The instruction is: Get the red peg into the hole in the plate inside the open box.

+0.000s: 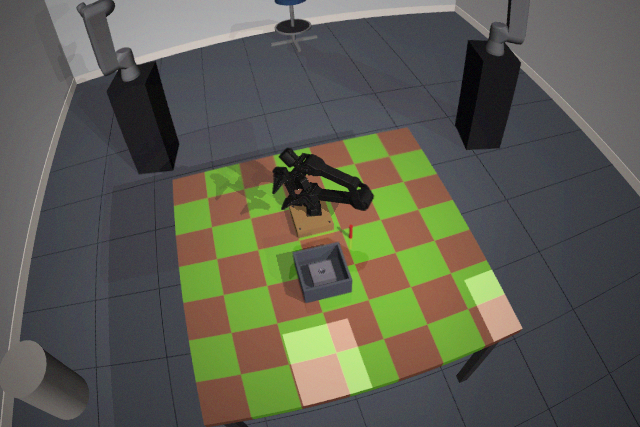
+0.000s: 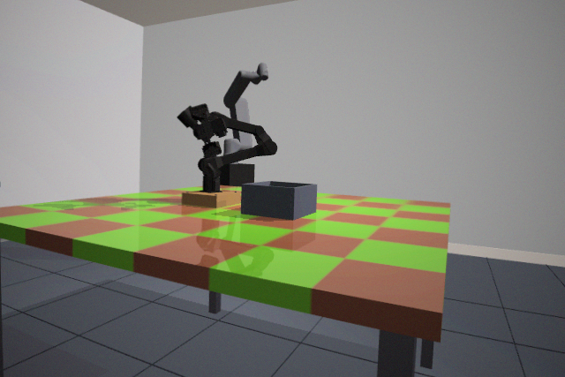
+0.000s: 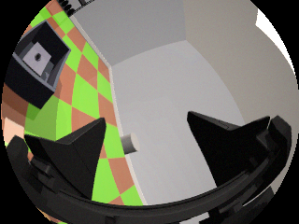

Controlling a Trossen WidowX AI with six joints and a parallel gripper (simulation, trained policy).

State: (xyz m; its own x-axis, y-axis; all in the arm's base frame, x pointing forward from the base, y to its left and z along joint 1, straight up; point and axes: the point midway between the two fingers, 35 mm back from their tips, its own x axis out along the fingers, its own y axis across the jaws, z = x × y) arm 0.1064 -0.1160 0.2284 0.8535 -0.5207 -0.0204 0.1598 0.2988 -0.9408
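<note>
Now: gripper tip 280 mm to the right of the red peg and 230 mm above it. From my gripper tip the other things lie so: grey box (190 mm ahead, 150 mm to the left, 240 mm below); then light grey plate (190 mm ahead, 150 mm to the left, 230 mm below).
</note>
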